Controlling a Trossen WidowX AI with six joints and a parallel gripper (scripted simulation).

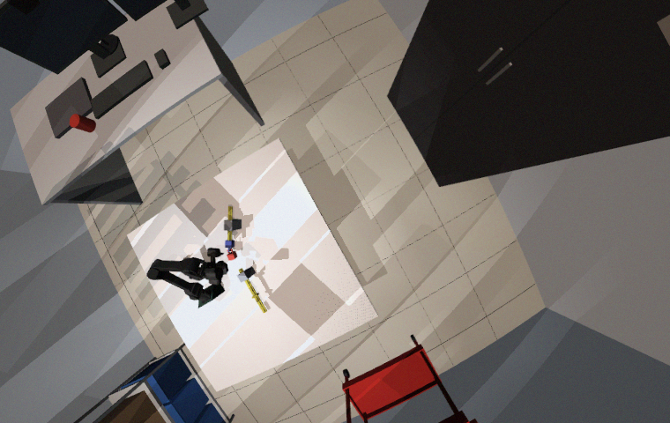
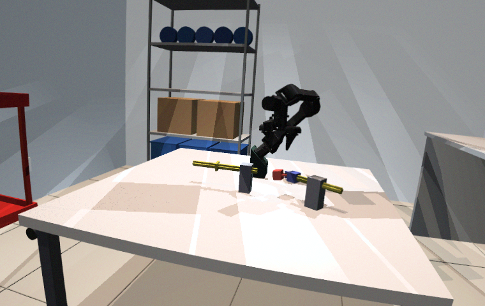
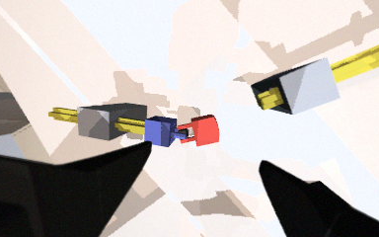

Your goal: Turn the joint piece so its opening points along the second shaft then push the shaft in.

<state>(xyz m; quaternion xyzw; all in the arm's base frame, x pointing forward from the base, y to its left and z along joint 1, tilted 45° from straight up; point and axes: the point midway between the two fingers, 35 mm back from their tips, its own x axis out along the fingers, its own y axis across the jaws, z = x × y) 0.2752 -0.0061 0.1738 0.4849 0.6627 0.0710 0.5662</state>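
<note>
Right now my gripper tip is 1 cm to the right of the red joint piece and 11 cm above it.
</note>
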